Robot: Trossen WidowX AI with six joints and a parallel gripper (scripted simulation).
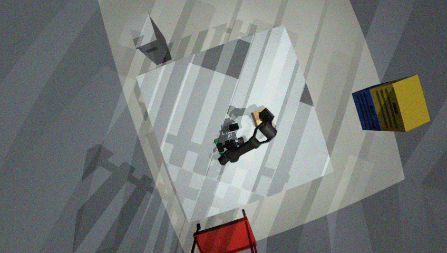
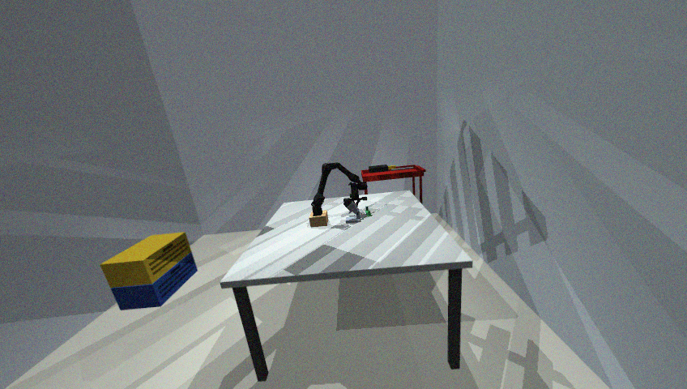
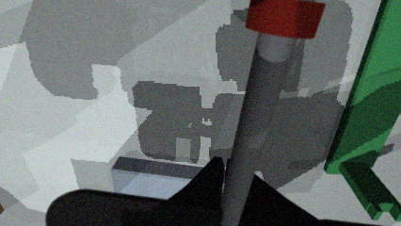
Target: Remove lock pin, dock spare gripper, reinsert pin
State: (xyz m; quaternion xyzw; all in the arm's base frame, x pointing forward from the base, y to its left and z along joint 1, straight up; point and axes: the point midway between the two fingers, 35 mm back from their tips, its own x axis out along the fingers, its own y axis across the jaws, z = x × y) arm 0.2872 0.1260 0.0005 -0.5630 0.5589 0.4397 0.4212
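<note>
The grey mount is 9 cm to the right of my gripper tip and 1 cm behind it. From my gripper tip the other things lie so: spare gripper: 9 cm to the right, 7 cm above, 3 cm behind; green part: 9 cm ahead, 4 cm to the left, 3 cm below.
</note>
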